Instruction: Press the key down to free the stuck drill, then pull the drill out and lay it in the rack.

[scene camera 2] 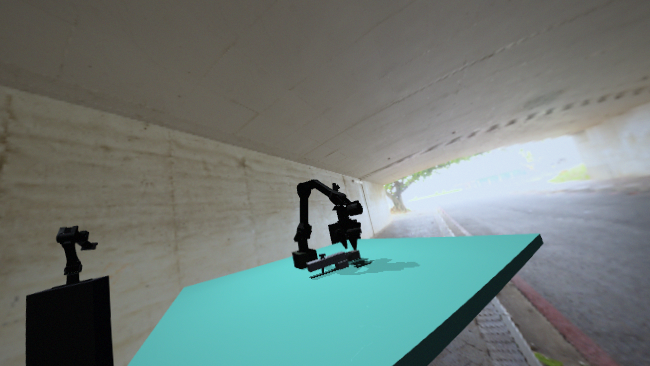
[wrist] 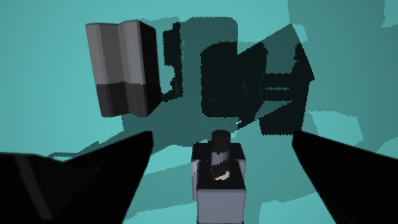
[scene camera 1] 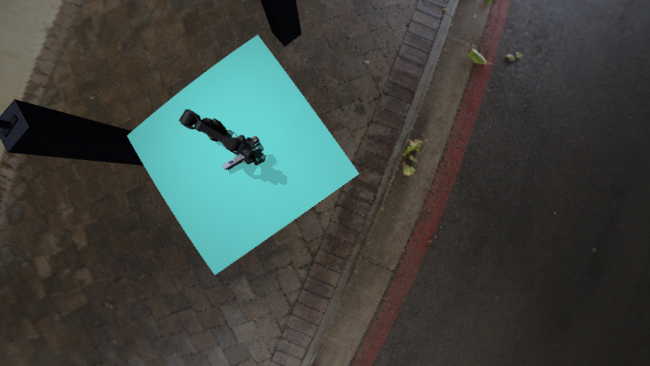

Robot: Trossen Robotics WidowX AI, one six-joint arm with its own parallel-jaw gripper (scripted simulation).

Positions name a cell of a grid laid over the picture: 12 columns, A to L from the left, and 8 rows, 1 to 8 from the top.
Labels:
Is my gripper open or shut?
Open.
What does my gripper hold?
Nothing.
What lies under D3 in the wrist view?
A small block.

